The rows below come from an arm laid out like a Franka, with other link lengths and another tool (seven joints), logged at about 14 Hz.
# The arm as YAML. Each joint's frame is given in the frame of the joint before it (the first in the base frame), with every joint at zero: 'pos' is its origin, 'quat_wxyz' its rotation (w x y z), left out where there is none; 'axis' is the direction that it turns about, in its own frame. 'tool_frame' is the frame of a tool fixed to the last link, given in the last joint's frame.
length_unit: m
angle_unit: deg
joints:
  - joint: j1
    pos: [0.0, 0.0, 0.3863]
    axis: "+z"
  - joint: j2
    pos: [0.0, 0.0, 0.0]
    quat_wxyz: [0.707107, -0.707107, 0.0, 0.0]
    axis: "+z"
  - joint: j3
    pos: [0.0, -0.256, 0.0]
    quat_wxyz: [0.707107, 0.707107, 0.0, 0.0]
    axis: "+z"
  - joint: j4
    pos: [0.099, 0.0, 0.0]
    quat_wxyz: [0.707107, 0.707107, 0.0, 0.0]
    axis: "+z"
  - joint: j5
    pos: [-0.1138, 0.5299, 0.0]
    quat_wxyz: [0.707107, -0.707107, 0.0, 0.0]
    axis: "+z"
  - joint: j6
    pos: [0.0, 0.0, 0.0]
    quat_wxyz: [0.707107, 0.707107, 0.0, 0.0]
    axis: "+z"
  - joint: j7
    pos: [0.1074, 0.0, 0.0]
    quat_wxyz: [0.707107, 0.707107, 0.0, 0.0]
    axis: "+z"
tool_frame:
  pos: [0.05, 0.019, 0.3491]
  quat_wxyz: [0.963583, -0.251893, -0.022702, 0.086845]
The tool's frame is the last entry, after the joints.
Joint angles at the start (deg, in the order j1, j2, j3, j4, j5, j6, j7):
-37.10, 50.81, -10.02, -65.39, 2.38, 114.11, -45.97
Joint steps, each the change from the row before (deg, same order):
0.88, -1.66, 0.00, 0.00, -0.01, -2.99, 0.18
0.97, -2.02, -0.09, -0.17, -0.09, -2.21, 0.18
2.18, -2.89, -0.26, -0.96, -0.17, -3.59, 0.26
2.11, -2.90, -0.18, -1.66, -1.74, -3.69, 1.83
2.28, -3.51, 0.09, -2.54, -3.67, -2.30, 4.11
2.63, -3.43, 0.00, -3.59, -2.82, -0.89, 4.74
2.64, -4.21, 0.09, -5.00, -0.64, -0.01, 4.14
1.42, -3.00, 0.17, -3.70, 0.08, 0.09, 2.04
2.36, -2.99, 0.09, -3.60, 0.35, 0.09, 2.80
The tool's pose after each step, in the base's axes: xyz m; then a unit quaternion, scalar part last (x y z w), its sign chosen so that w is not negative. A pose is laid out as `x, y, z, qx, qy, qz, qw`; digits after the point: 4 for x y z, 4 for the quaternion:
0.6685, -0.6408, 0.0114, 0.9584, -0.0585, -0.0663, 0.2715
0.6768, -0.6285, 0.0367, 0.9593, -0.0534, -0.0666, 0.2692
0.6872, -0.5976, 0.0637, 0.9617, -0.0387, -0.0739, 0.2613
0.6842, -0.5707, 0.0831, 0.9603, -0.0308, -0.0968, 0.2597
0.6802, -0.5531, 0.1057, 0.9520, -0.0357, -0.1227, 0.2781
0.6801, -0.5312, 0.1183, 0.9436, -0.0470, -0.1421, 0.2954
0.6846, -0.4968, 0.1257, 0.9410, -0.0595, -0.1488, 0.2980
0.6845, -0.4726, 0.1282, 0.9414, -0.0648, -0.1515, 0.2943
0.6911, -0.4373, 0.1312, 0.9419, -0.0699, -0.1522, 0.2912

